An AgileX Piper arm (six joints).
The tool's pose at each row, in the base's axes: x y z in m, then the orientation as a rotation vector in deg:
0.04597 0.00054 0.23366 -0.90 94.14 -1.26
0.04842 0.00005 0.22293 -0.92 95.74 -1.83
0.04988 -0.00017 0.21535 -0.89 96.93 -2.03
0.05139 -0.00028 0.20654 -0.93 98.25 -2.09
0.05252 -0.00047 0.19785 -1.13 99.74 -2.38
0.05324 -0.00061 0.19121 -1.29 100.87 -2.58
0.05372 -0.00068 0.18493 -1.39 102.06 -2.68
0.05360 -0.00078 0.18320 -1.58 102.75 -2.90
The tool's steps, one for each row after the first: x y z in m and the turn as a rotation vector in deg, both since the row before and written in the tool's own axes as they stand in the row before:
0.01053 -0.00023 0.00322 0.34 1.61 -0.36
0.00740 0.00002 0.00221 0.13 1.19 -0.10
0.00856 0.00019 0.00256 -0.01 1.32 -0.06
0.00844 0.00011 0.00237 0.05 1.49 -0.30
0.00642 0.00013 0.00183 0.02 1.13 -0.22
0.00607 0.00020 0.00166 -0.02 1.19 -0.13
0.00172 -0.00002 0.00025 0.03 0.69 -0.25

